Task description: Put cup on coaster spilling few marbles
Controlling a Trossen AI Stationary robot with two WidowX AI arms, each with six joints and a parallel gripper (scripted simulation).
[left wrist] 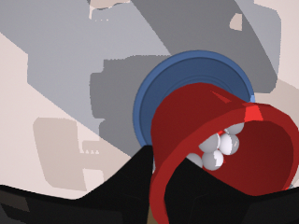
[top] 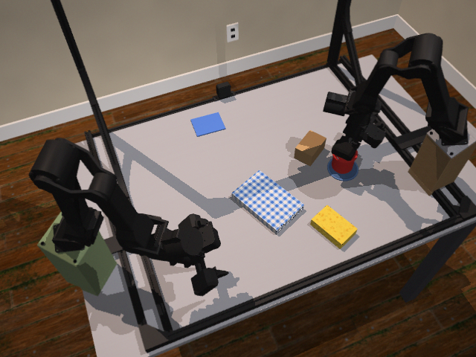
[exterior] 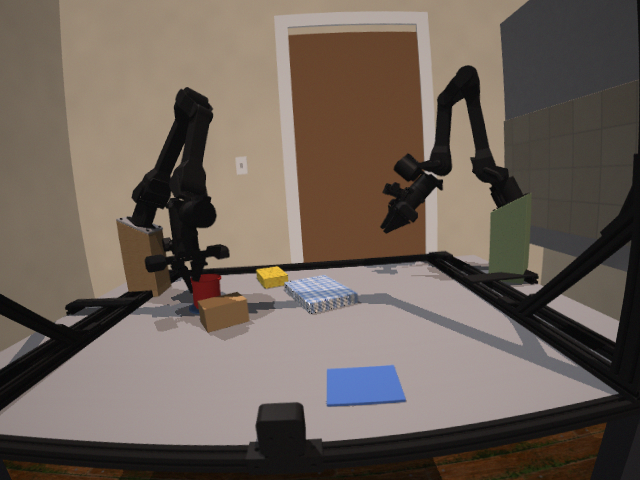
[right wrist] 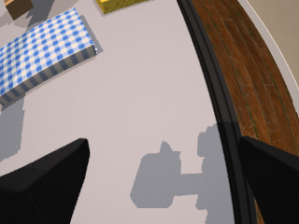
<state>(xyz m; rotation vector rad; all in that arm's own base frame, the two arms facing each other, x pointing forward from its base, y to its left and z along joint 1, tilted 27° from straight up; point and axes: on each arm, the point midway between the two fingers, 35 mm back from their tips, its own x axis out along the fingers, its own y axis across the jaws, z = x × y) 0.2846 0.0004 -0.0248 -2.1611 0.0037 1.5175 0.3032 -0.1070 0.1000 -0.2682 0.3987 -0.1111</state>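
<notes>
My left hand is 40 mm above the cup, 30 mm to the left of it and 20 mm short of it. The rest, counted from my left hand: brown box (100 mm to the right, 70 mm behind, 50 mm below); flat blue coaster (380 mm to the right, 290 mm behind, 80 mm below).
</notes>
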